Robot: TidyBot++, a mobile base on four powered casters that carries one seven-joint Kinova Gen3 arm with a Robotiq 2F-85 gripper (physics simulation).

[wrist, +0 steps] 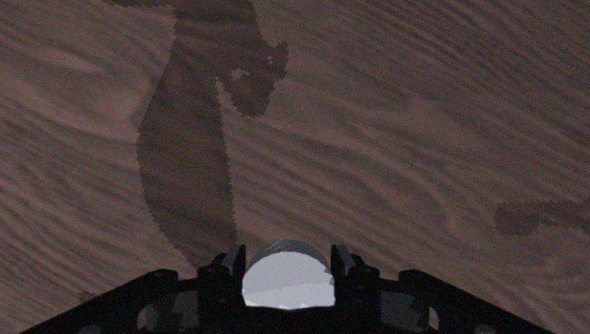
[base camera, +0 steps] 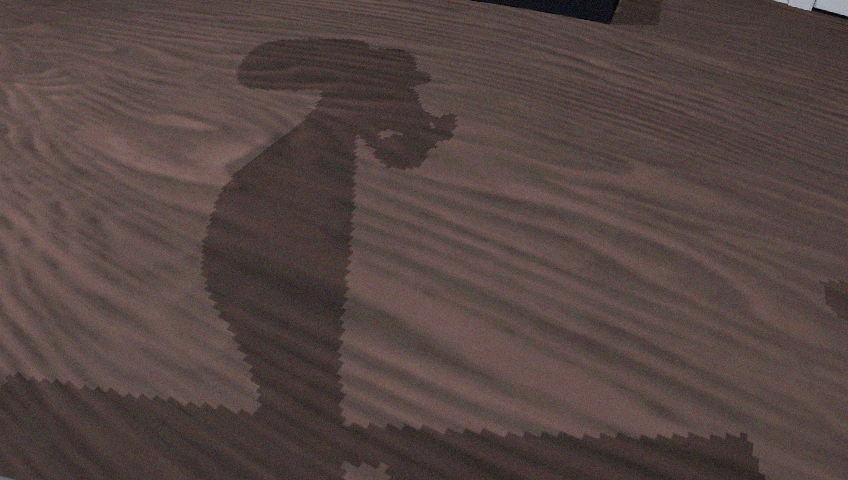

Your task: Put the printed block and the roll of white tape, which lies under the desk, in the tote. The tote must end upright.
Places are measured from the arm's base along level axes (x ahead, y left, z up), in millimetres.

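Pixels of known places: gripper, fingertip midpoint: (wrist: 288, 262).
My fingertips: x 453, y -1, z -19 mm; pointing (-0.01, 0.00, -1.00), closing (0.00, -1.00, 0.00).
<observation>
Ahead of a thing's pixels: the offset from my fingertips to its top centre. "spot": to the spot under its first point. Level surfaces: height alone.
My gripper (wrist: 288, 262) is shut on the roll of white tape @(dx -14, dy +0, dz +16 mm) (wrist: 287, 280), at the bottom middle of the wrist view. The roll's pale round face shows between the two black fingers, with a darker grey edge behind it. It is held above the wooden floor. The gripper and the roll do not show in the base camera view. The printed block and the tote cannot be made out in either view.
The wooden floor @(dz -377 mm) (base camera: 535, 267) (wrist: 400, 150) carries the dark shadow of the arm in both views. A dark, flat-sided object @(spot: dx +697, dy -197, dz -364 mm) (base camera: 559, 8) is cut off at the top edge of the base camera view. A white object (base camera: 833, 5) shows at the top right corner.
</observation>
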